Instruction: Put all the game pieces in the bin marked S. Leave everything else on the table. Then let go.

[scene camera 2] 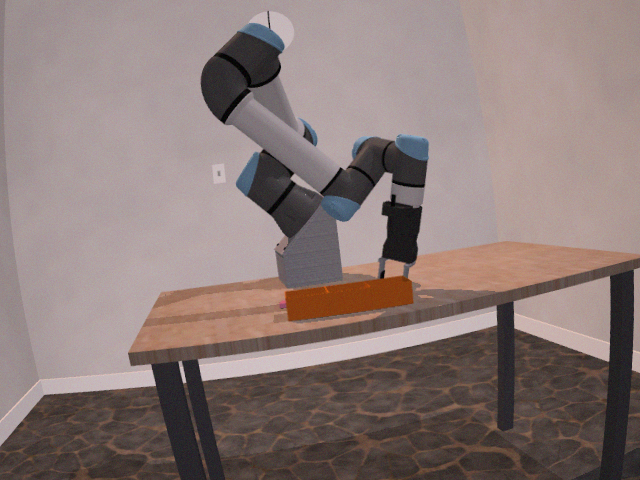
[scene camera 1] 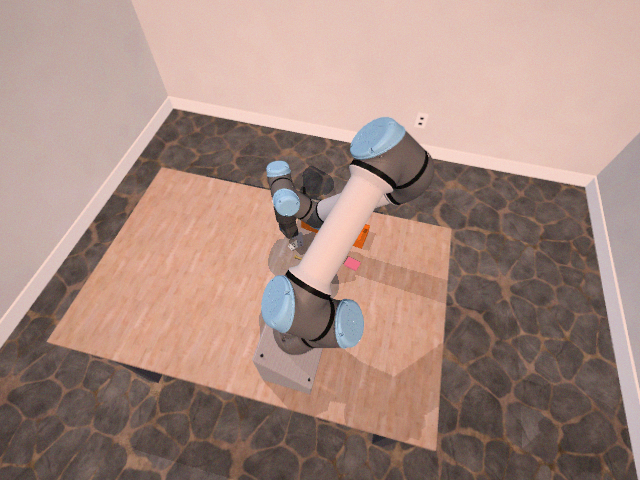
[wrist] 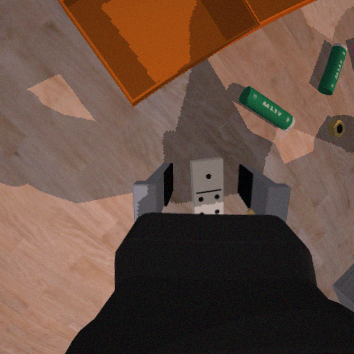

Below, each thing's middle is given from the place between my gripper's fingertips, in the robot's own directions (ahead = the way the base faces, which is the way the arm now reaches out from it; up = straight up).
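The orange divided bin (scene camera 2: 339, 299) is 9 cm ahead of my hand, 13 cm to the right of it and 1 cm above it. As for the white domino (wrist: 206, 175), my hand is 1 cm past it, 1 cm to the right of it and 1 cm above it. Going by their middles, the white domino is the nearest to my hand of the things named here.
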